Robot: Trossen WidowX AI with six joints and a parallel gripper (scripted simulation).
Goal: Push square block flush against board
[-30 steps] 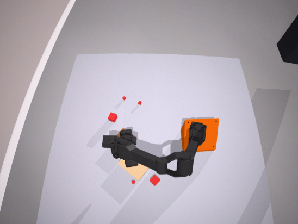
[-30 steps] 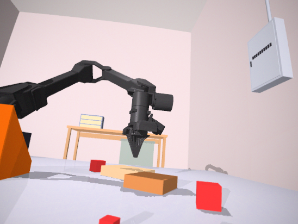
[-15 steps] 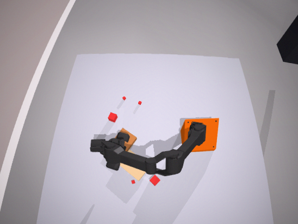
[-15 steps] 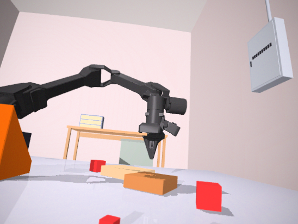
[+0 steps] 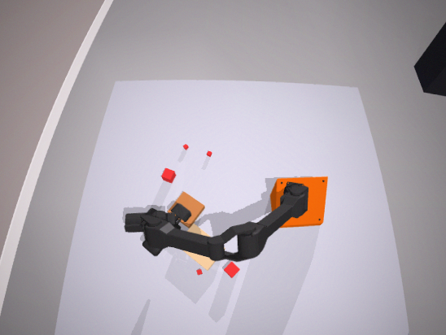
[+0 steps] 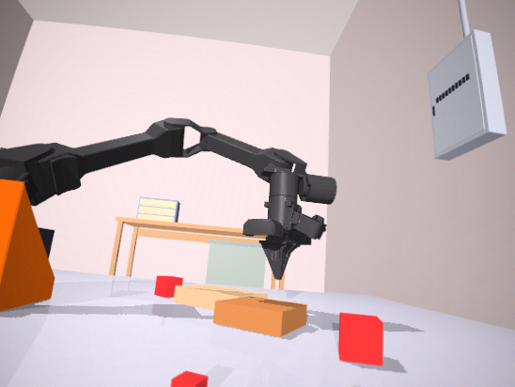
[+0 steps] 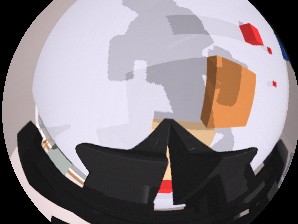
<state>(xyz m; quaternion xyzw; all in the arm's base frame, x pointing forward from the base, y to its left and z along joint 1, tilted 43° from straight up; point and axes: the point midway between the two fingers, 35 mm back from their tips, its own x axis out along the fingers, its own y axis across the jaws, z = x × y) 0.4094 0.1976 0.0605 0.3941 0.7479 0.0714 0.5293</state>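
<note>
Now: the board 10 cm behind my gripper tip, 2 cm to the left of it and 4 cm below it. From my gripper tip the other things lie so: square block (3 cm behind, 11 cm to the right, 4 cm below).
</note>
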